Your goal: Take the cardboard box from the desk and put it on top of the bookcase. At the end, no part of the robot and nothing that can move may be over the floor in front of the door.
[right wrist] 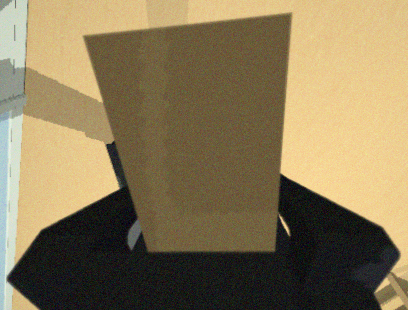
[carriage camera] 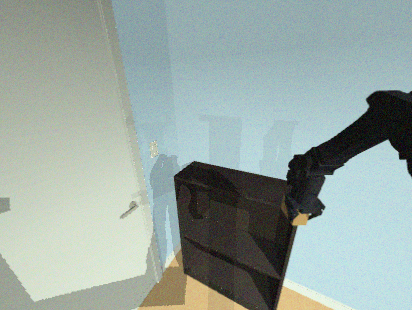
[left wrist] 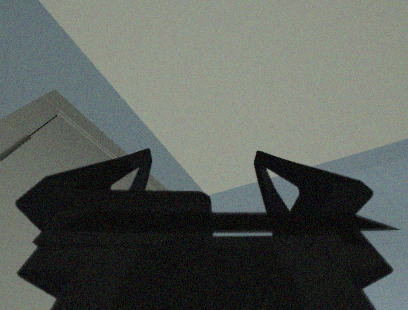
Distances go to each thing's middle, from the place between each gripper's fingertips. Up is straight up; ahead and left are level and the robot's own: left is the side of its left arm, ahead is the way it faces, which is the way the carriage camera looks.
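Scene:
The cardboard box (right wrist: 197,111) is 36 cm ahead of my left hand, and it is 67 cm to the right of that hand and 45 cm below it. Measured from my right hand, the box is 30 mm ahead and 20 mm above.

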